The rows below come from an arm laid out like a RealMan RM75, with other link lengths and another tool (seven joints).
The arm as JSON. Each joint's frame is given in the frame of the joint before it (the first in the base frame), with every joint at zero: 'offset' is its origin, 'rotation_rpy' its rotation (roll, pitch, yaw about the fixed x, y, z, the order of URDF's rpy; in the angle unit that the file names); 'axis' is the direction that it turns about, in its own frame. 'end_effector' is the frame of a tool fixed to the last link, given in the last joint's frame.
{
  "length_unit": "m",
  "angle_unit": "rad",
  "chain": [
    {
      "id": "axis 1",
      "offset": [
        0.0,
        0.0,
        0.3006
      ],
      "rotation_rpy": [
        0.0,
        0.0,
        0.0
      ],
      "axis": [
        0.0,
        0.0,
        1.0
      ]
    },
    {
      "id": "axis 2",
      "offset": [
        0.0,
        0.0,
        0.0
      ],
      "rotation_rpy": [
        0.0,
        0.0,
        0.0
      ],
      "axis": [
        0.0,
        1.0,
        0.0
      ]
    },
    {
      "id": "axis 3",
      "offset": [
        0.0,
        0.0,
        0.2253
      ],
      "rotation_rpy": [
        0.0,
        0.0,
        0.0
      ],
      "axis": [
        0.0,
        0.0,
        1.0
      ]
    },
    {
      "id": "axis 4",
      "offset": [
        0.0,
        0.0,
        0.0
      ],
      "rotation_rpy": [
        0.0,
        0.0,
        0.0
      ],
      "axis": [
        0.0,
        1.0,
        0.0
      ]
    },
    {
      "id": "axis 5",
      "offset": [
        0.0,
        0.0,
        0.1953
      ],
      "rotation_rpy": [
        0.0,
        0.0,
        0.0
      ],
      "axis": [
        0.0,
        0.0,
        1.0
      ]
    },
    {
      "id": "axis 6",
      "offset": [
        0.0,
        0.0,
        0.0
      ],
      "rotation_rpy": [
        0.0,
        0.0,
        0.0
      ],
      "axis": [
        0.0,
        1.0,
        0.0
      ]
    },
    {
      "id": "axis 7",
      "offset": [
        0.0,
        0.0,
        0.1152
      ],
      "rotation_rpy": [
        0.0,
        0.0,
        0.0
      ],
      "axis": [
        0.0,
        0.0,
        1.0
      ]
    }
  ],
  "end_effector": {
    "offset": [
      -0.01,
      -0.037,
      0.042
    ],
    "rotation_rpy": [
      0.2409,
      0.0,
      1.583
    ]
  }
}
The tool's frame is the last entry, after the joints.
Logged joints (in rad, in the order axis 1, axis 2, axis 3, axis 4, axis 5, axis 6, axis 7), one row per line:
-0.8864, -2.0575, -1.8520, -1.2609, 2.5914, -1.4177, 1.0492
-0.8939, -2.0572, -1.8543, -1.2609, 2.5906, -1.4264, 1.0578
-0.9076, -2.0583, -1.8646, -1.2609, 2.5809, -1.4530, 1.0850
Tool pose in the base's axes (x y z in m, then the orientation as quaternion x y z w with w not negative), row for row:
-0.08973, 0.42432, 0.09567, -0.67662, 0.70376, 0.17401, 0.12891
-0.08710, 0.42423, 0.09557, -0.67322, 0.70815, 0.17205, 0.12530
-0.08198, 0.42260, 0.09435, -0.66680, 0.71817, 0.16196, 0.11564
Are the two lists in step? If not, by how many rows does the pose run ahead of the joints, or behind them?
They are in step.
